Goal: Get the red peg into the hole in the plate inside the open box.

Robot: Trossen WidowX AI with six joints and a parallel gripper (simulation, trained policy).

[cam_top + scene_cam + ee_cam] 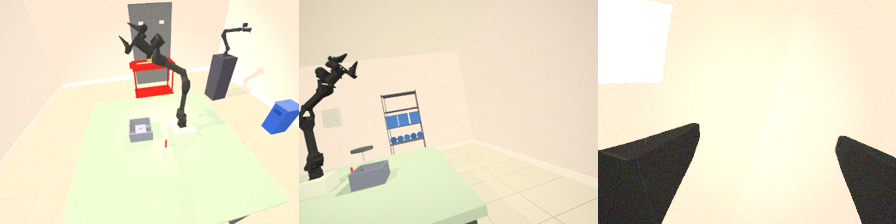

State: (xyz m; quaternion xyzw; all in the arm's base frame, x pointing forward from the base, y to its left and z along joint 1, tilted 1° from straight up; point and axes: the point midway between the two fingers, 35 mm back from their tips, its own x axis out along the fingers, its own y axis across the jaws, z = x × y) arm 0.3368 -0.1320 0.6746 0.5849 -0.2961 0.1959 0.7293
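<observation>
Now: the red peg 18 cm behind my gripper tip, 24 cm to the left of it and 75 cm below it. Also, from my gripper tip: grey box: 2 cm behind, 3 cm to the left, 77 cm below; plate: 2 cm behind, 3 cm to the left, 75 cm below.
</observation>
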